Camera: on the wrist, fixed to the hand. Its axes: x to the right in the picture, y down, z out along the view.
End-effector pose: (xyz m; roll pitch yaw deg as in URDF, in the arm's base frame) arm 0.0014 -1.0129 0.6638 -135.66 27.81 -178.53
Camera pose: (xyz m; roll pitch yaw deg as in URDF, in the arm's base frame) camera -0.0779 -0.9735 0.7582 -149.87 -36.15 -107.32
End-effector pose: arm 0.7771 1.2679 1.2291 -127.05 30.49 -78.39
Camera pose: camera 0.7353 1.1789 1.3133 -142.90 -42.03 -15.78
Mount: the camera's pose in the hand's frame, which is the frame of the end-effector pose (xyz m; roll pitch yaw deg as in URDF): 0.0252 -0.0543 -0.1148 -2.72 -4.26 -92.60
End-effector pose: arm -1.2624 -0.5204 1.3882 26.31 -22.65 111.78
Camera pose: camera -1.2912 -0.4542 1.2807 20.42 21.31 28.11
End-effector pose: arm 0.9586 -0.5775 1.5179 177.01 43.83 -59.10
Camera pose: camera 1.0594 -0.6286 1.5811 -138.71 3.42 37.80
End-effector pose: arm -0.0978 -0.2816 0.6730 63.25 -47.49 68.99
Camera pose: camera -0.1381 -0.1688 0.6239 60.97 37.72 28.39
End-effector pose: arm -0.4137 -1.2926 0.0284 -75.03 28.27 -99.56
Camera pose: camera -0.5424 -1.3044 0.0365 -72.26 -62.37 -123.14
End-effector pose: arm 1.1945 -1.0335 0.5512 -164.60 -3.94 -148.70
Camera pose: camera 1.1917 -1.0608 0.6777 172.57 -10.92 -55.29
